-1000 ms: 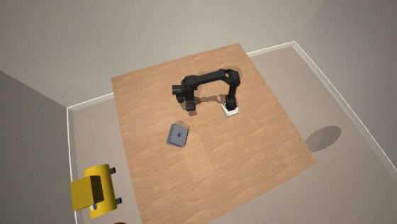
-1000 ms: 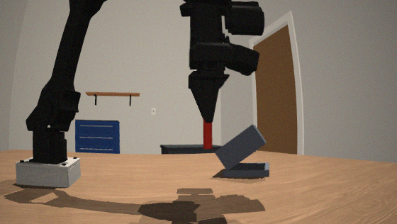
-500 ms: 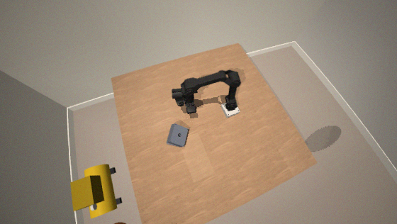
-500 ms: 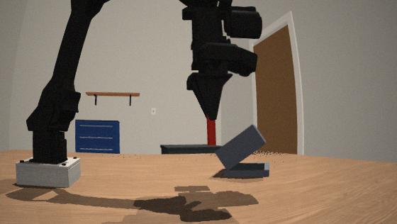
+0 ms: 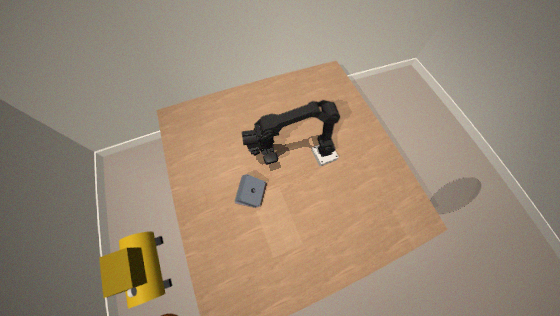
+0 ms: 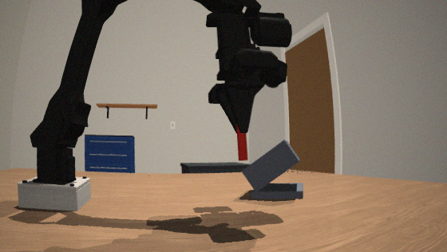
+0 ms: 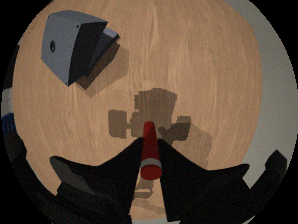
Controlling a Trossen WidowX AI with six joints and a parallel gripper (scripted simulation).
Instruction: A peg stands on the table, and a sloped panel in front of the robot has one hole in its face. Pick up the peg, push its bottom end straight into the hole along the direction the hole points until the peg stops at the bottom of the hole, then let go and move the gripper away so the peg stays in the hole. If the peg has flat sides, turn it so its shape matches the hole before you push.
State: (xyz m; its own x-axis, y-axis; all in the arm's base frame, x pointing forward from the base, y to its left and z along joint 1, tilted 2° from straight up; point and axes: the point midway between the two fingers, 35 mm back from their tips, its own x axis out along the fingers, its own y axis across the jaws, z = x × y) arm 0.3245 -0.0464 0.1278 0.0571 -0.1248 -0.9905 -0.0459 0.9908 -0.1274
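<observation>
Right now my gripper tip is 16 cm to the right of the grey sloped panel, 12 cm short of it and 6 cm above it. Also, from my gripper tip: red peg: 2 cm above; flat grey base: 16 cm to the left, 14 cm ahead, 12 cm below.
</observation>
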